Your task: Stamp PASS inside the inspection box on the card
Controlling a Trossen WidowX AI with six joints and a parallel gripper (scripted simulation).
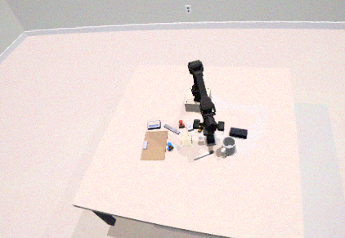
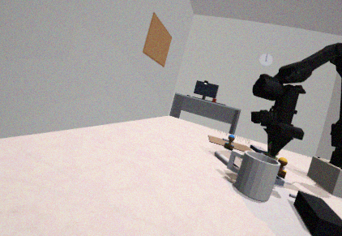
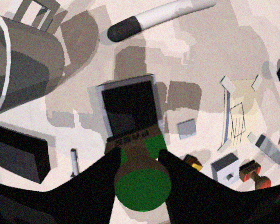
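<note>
Right now the ink pad is 7 cm below my gripper tip. From my gripper tip the other things lie so: marker pen: 11 cm ahead, 1 cm to the left, 7 cm below; mug: 5 cm ahead, 13 cm to the left, 4 cm below; green stamp: right at my gripper tip.
</note>
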